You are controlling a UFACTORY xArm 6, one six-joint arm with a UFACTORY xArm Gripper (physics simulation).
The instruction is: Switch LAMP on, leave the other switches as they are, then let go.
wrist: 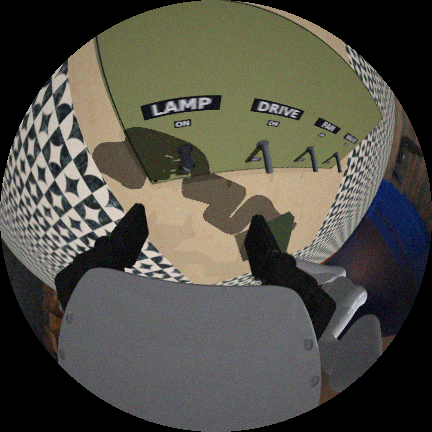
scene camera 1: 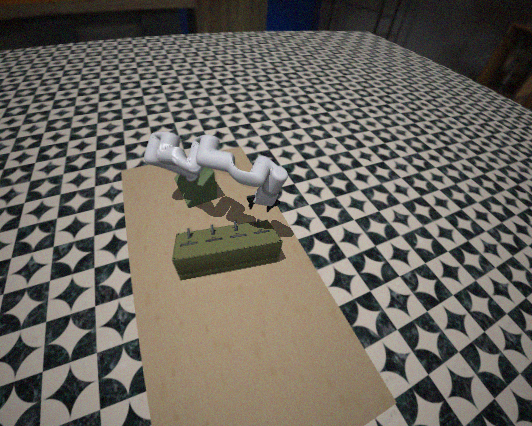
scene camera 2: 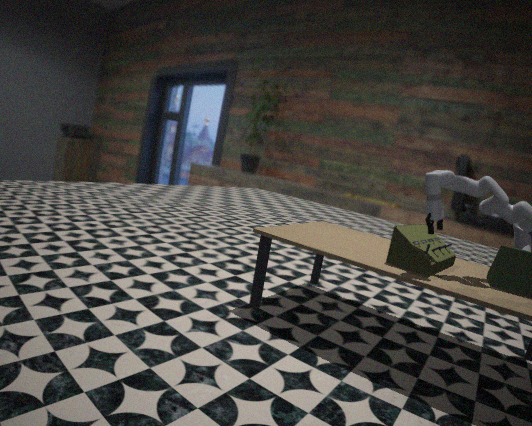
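Seen in the pictures: gripper, fingertip midpoint: (wrist: 196, 223) (scene camera 1: 258, 208) (scene camera 2: 435, 231); arm's base, origin of the base link: (scene camera 2: 521, 263).
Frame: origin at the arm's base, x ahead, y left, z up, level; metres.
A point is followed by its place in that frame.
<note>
The green switch box (scene camera 1: 227, 260) @(x 0.633, y -0.109, z -0.027 m) (scene camera 2: 404, 251) @(x 0.638, y 0.168, z -0.055 m) (wrist: 225, 60) @(x 0.619, y 0.059, z 0.018 m) stands on the table. The LAMP lever (wrist: 186, 158) @(x 0.528, y 0.133, z -0.006 m) is under the LAMP label (wrist: 181, 105) @(x 0.587, y 0.112, z -0.008 m), in the arm's shadow. It looks short and leans toward its ON mark, unlike the other levers. The DRIVE lever (wrist: 266, 157) @(x 0.476, y 0.028, z -0.021 m), the FAN lever (wrist: 312, 159) @(x 0.435, y -0.083, z -0.024 m) and the end lever (wrist: 336, 162) @(x 0.394, y -0.195, z -0.028 m) all lean the other way, away from their ON marks. My gripper (scene camera 1: 260, 207) @(x 0.506, y 0.143, z 0.074 m) (scene camera 2: 435, 231) @(x 0.506, y 0.143, z 0.074 m) (wrist: 196, 223) @(x 0.506, y 0.143, z 0.074 m) is open and empty, above the LAMP end of the box and apart from the lever.
The long wooden table (scene camera 1: 240, 340) @(x 0.947, y -0.225, z -0.140 m) (scene camera 2: 320, 240) @(x 1.129, y 0.021, z -0.140 m) (wrist: 175, 250) @(x 0.206, y 0.345, z -0.140 m) carries the box and a dark green block (scene camera 1: 197, 187) @(x 0.118, y -0.029, z -0.021 m) (scene camera 2: 515, 272) @(x 0.042, y 0.081, z -0.039 m) (wrist: 285, 230) @(x 0.141, y -0.048, z -0.069 m) by the arm's base. The arm (scene camera 1: 215, 155) @(x 0.375, y -0.008, z 0.369 m) (scene camera 2: 462, 185) @(x 0.415, y 0.063, z 0.329 m) reaches over the table. The table's side edge runs close to the LAMP end.
</note>
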